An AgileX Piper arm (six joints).
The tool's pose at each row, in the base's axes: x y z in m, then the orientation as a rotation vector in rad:
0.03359, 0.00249, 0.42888, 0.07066, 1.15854, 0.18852
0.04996, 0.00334, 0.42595, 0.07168, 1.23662, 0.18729
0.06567, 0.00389, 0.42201, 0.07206, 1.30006, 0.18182
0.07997, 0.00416, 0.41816, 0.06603, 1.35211, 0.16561
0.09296, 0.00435, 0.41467, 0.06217, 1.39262, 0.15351
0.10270, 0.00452, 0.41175, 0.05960, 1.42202, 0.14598
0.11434, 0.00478, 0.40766, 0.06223, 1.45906, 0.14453
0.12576, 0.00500, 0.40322, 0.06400, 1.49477, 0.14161
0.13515, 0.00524, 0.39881, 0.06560, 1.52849, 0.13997
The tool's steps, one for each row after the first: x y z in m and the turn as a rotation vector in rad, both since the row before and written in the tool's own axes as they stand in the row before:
0.00914, -0.00144, 0.01385, 0.00894, 0.07744, -0.00015
0.00872, -0.00169, 0.01356, 0.00927, 0.06267, -0.00361
0.00736, -0.00167, 0.01274, 0.00943, 0.05109, -0.01502
0.00609, -0.00136, 0.01192, 0.00759, 0.03981, -0.01066
0.00452, -0.00092, 0.00906, 0.00490, 0.02898, -0.00663
0.00569, -0.00103, 0.01090, 0.00541, 0.03669, 0.00081
0.00560, -0.00105, 0.01085, 0.00559, 0.03533, -0.00069
0.00505, -0.00085, 0.00903, 0.00451, 0.03343, 0.00008

